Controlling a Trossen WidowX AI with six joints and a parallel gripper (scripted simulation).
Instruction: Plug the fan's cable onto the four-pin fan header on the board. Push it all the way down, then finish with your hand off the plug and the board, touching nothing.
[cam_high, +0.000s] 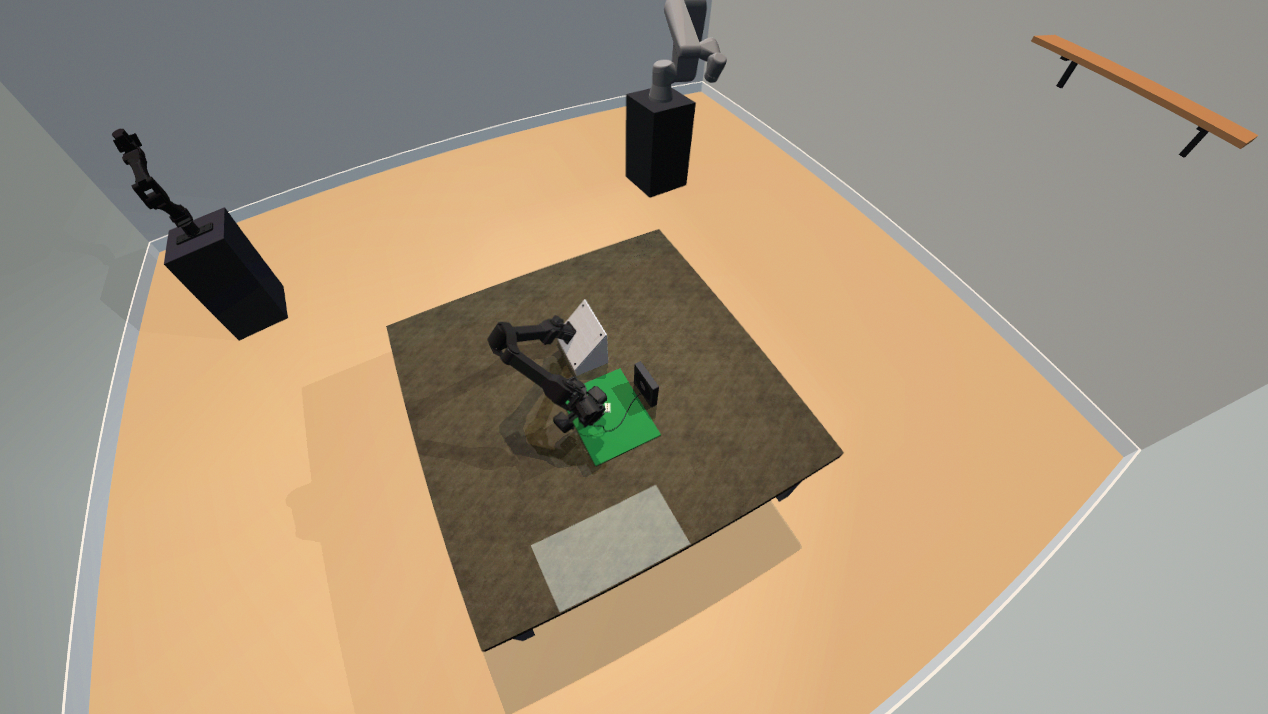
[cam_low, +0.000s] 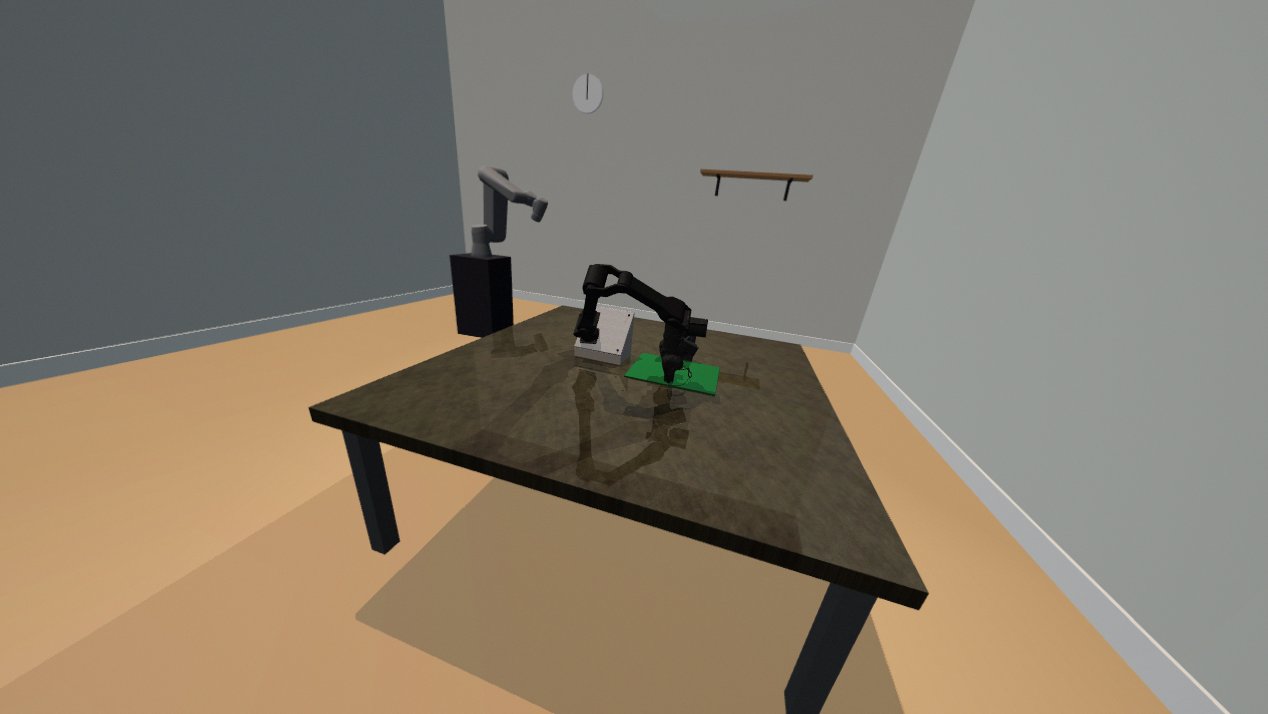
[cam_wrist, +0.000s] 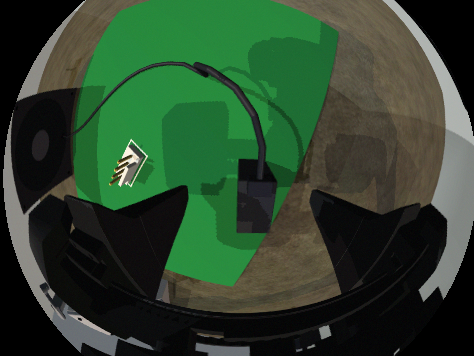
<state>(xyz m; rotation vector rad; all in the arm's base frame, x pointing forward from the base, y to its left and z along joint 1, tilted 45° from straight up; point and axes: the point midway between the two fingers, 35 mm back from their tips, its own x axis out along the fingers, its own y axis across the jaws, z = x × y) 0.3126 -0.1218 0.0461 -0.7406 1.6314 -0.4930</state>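
Right now my gripper tip is 10 cm to the right of the fan header and 2 cm above it. Round my gripper tip: fan plug 1 cm ahead, 1 cm above; then black fan 24 cm to the left, 4 cm above, 1 cm ahead; then green board 9 cm to the left, 3 cm below, 2 cm ahead.
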